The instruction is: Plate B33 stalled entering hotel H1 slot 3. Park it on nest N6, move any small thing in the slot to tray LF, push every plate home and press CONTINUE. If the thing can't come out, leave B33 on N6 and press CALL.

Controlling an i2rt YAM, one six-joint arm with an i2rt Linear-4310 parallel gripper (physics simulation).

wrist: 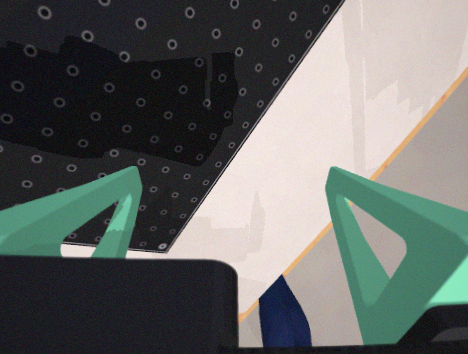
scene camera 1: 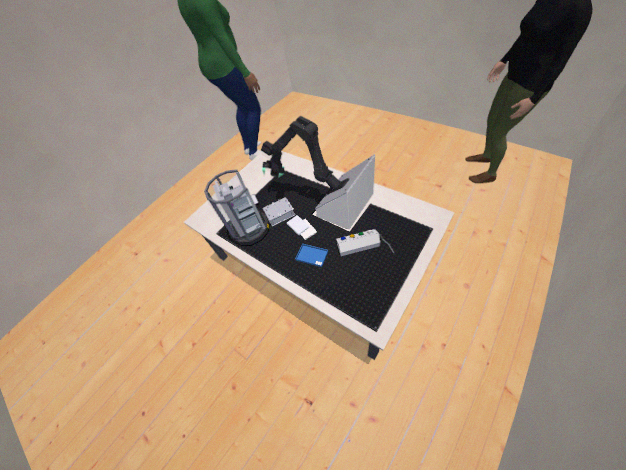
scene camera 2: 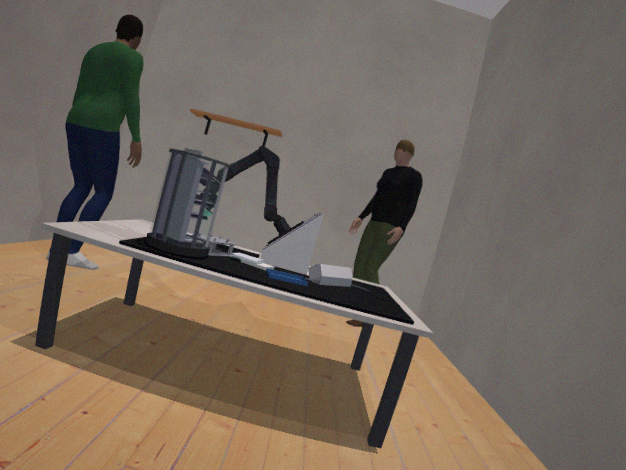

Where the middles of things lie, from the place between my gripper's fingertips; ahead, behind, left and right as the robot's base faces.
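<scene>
Round plate rack (scene camera 2: 192, 184): my gripper 350 mm short of it, 80 mm below, 110 mm to the right.
</scene>
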